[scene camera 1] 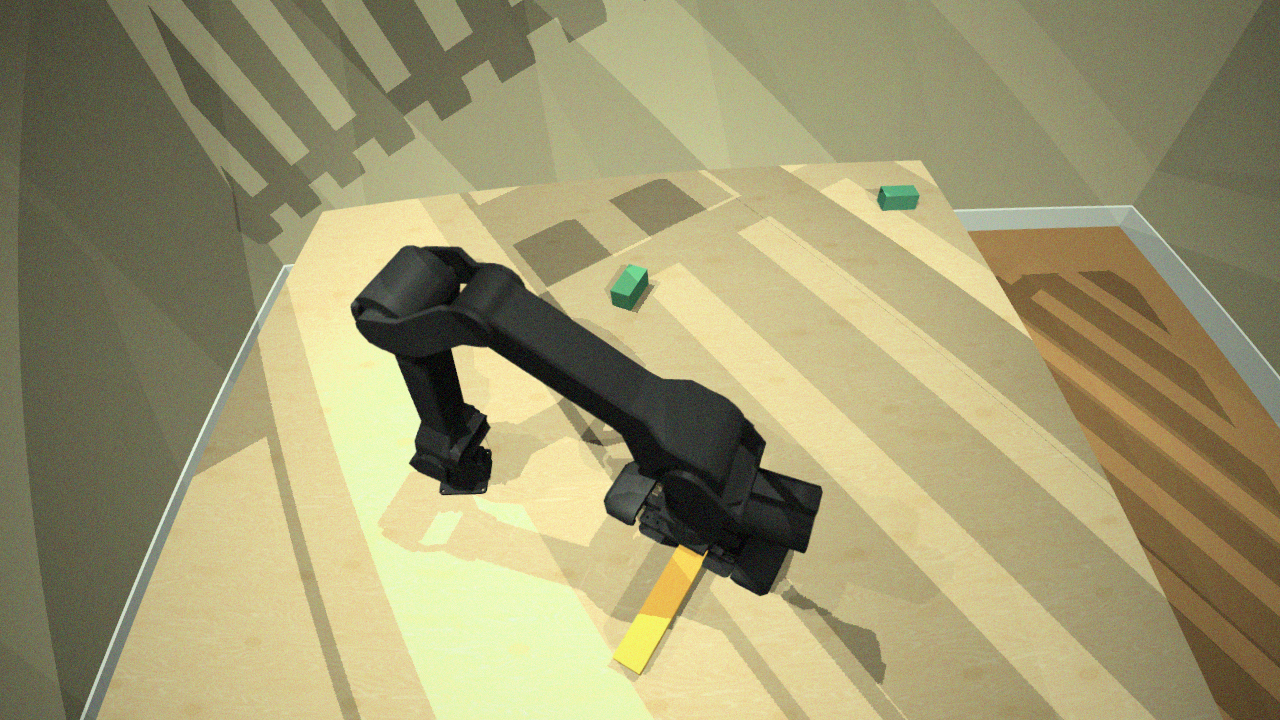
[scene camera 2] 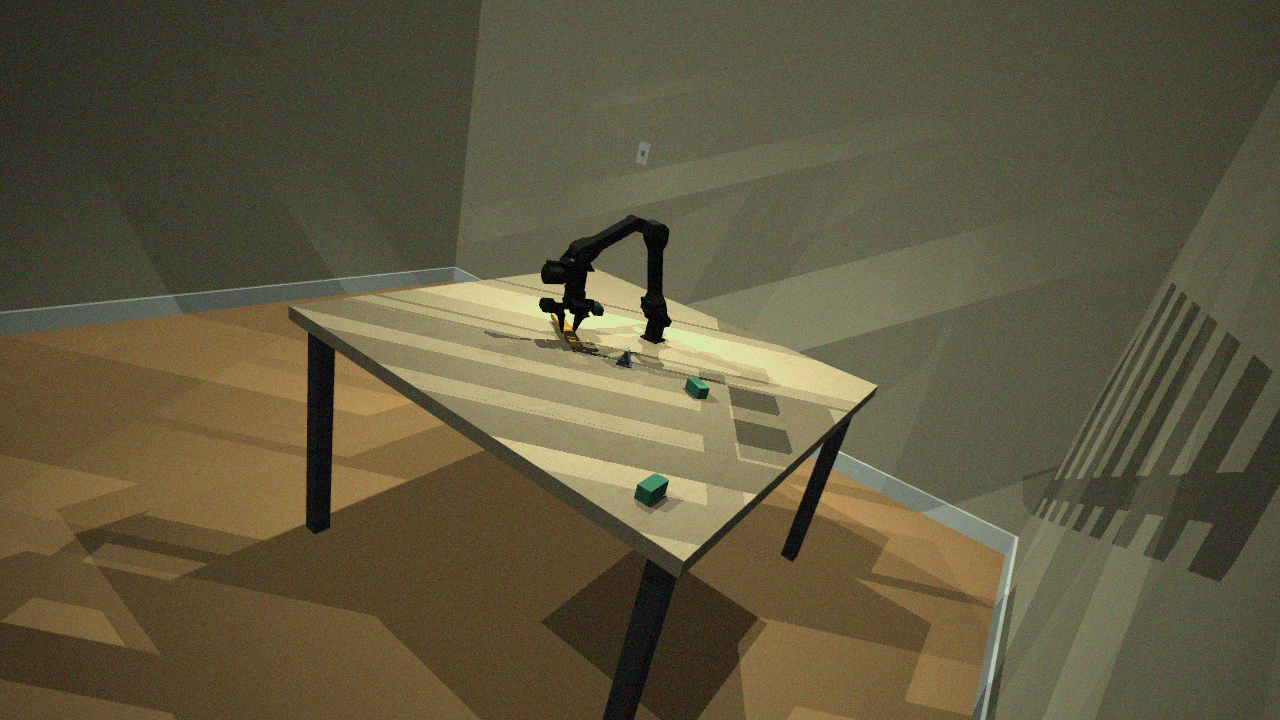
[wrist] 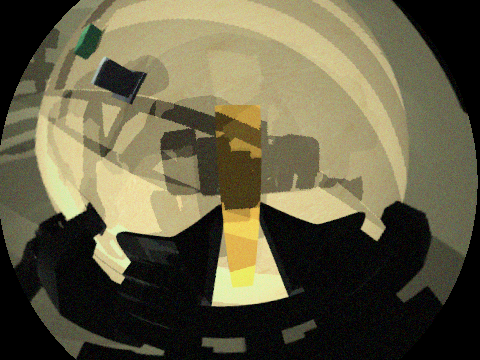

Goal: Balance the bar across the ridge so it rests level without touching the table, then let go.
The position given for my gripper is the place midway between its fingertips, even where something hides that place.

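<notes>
There's a bar (scene camera 1: 647, 630), which you'd also find in the wrist view (wrist: 238, 131), and it's being carried by my gripper (scene camera 1: 693, 551). My gripper shows in scene camera 2 (scene camera 2: 567, 333) as well, and in the wrist view (wrist: 240, 208).
</notes>
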